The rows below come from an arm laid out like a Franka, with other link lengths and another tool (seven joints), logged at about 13 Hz.
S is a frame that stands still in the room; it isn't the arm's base.
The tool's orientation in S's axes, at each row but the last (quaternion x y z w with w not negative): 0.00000 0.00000 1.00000 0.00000; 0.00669 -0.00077 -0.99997 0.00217; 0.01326 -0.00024 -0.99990 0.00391; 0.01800 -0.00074 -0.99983 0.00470; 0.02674 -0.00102 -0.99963 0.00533; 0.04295 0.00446 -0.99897 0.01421; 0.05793 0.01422 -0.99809 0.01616; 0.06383 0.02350 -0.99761 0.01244; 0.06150 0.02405 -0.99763 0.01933; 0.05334 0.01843 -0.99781 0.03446
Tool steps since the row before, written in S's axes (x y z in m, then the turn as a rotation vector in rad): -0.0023 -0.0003 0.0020 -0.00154 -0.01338 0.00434; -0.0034 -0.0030 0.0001 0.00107 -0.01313 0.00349; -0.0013 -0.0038 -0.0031 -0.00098 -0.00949 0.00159; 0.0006 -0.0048 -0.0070 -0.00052 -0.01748 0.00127; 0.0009 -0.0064 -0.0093 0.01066 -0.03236 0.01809; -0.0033 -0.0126 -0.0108 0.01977 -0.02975 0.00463; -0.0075 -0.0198 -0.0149 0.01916 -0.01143 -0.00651; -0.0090 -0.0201 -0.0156 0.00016 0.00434 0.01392; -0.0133 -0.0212 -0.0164 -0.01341 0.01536 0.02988; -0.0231 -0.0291 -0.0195 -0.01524 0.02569 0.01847
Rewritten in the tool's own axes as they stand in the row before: 0.0023 0.0003 0.0020 0.00154 0.01338 0.00434; 0.0034 0.0030 0.0001 -0.00106 0.01314 0.00346; 0.0014 0.0038 -0.0031 0.00101 0.00948 0.00161; -0.0003 0.0048 -0.0070 0.00064 0.01748 0.00126; -0.0003 0.0064 -0.0093 -0.01126 0.03251 0.01744; 0.0046 0.0126 -0.0103 -0.01925 0.03027 0.00322; 0.0098 0.0199 -0.0133 -0.01792 0.01224 -0.00832; 0.0114 0.0205 -0.0133 -0.00203 -0.00496 0.01356; 0.0160 0.0214 -0.0136 0.00906 -0.01725 0.03048; 0.0270 0.0280 -0.0158 0.01141 -0.02730 0.01892
